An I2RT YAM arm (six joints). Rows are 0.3 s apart.
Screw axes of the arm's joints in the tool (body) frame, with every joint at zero. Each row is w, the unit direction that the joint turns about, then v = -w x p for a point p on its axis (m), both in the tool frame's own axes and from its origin. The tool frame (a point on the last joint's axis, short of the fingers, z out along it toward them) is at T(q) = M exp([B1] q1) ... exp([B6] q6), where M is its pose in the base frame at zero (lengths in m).
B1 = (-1, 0, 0, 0, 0.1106, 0)
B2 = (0, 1, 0, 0.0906, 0, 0.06)
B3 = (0, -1, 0, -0.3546, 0, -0.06)
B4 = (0, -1, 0, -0.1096, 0, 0)
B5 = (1, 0, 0, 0, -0.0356, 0)
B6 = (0, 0, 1, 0, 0, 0)
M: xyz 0.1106 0 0.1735 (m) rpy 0 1.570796 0 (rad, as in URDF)
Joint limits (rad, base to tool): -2.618..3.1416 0..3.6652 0..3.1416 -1.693..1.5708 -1.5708..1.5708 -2.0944..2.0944
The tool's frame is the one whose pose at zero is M.
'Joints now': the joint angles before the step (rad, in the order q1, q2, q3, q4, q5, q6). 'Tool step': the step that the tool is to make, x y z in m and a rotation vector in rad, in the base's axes. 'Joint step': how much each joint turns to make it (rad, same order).
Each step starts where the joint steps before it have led.
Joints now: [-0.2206, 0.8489, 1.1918, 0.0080, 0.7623, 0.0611]
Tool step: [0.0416, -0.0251, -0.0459, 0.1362, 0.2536, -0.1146]
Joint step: [-0.0710, 0.1226, -0.0258, -0.1902, 0.0554, 0.0827]
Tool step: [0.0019, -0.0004, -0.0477, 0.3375, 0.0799, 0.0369]
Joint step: [-0.0138, 0.0253, -0.0073, -0.4151, -0.1139, 0.3895]
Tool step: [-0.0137, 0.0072, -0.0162, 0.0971, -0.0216, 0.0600]
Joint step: [-0.0001, -0.0672, -0.0672, -0.0561, -0.0981, 0.0779]
